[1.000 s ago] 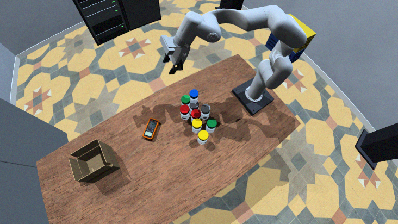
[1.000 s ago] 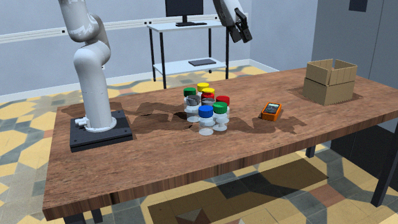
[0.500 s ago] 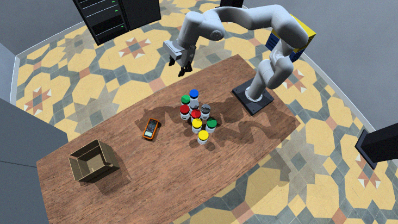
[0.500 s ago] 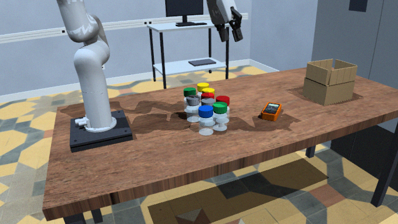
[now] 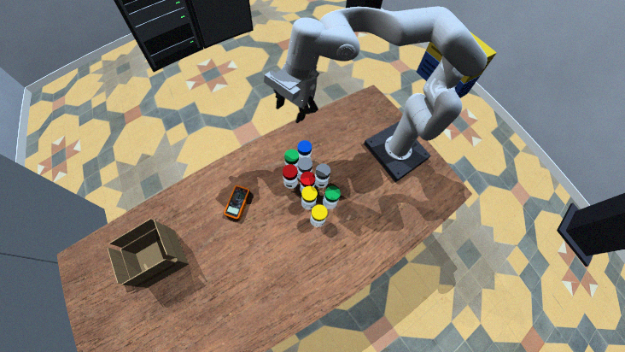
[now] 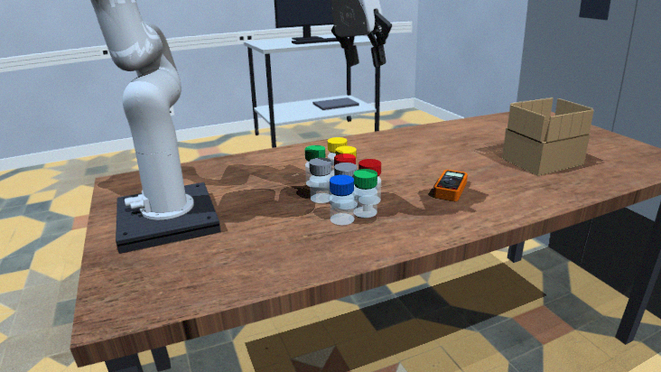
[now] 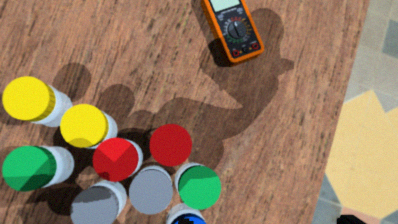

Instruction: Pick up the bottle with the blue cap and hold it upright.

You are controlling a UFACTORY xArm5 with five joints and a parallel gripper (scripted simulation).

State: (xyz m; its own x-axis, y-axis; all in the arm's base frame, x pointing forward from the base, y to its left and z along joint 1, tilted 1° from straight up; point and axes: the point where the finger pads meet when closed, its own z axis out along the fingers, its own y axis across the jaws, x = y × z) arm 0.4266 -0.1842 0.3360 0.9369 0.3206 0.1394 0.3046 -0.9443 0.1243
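My hand is 6 cm past the blue-capped bottle, 1 cm to the left of it and 32 cm above it. Also, from my hand: cardboard box: 66 cm ahead, 4 cm to the left, 29 cm below.
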